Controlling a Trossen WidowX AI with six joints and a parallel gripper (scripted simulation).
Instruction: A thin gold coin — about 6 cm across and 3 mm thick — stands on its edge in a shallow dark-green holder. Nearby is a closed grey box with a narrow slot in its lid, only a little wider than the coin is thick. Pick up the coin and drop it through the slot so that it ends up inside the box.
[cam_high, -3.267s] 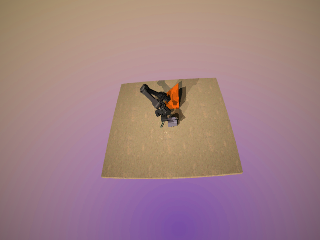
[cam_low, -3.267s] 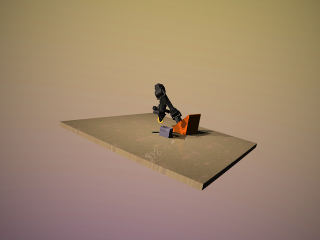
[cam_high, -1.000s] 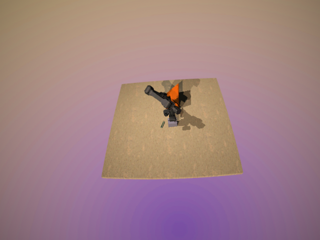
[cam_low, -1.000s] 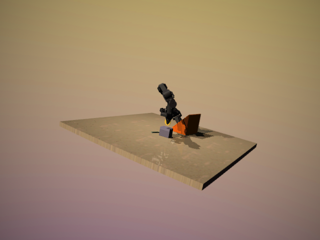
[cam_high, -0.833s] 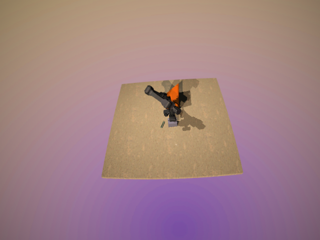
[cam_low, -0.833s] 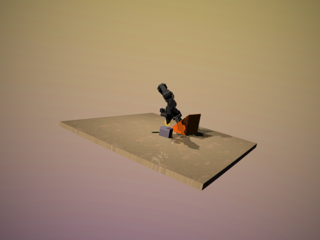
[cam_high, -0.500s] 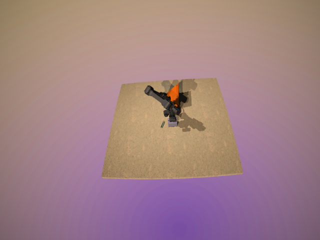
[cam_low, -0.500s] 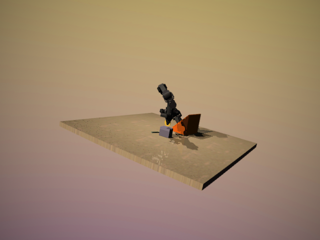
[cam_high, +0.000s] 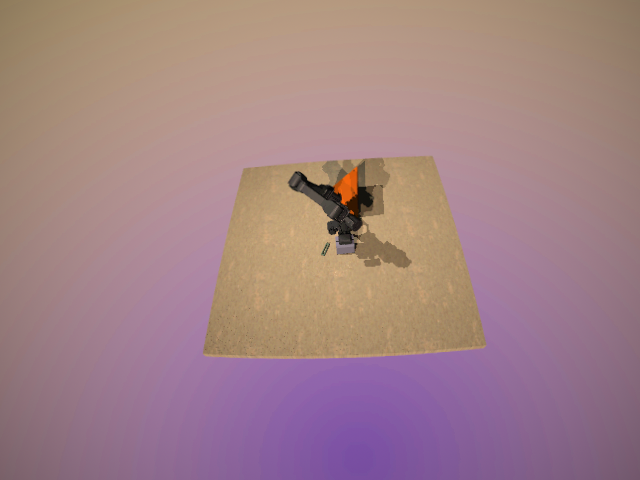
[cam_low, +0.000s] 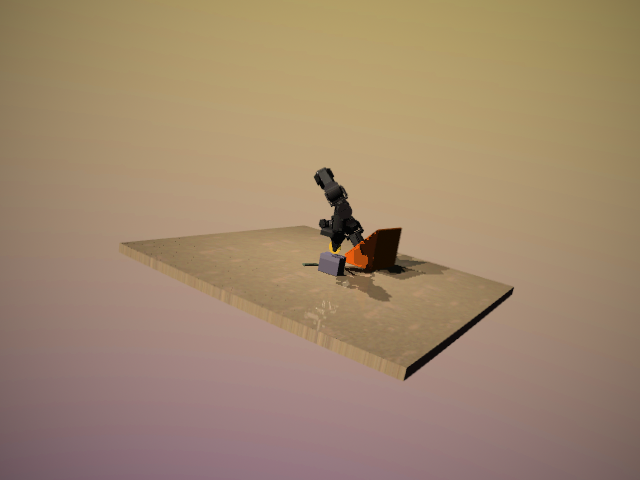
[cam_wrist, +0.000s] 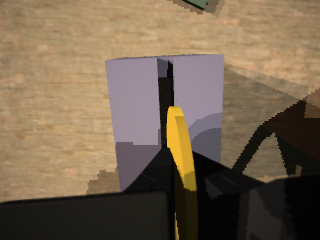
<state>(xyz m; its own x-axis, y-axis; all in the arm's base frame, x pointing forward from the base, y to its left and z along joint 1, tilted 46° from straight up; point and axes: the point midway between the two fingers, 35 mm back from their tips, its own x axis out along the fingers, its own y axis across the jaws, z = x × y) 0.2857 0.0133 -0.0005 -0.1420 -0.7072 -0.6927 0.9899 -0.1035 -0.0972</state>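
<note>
Right now my gripper tip is 20 mm below the gold coin.
</note>
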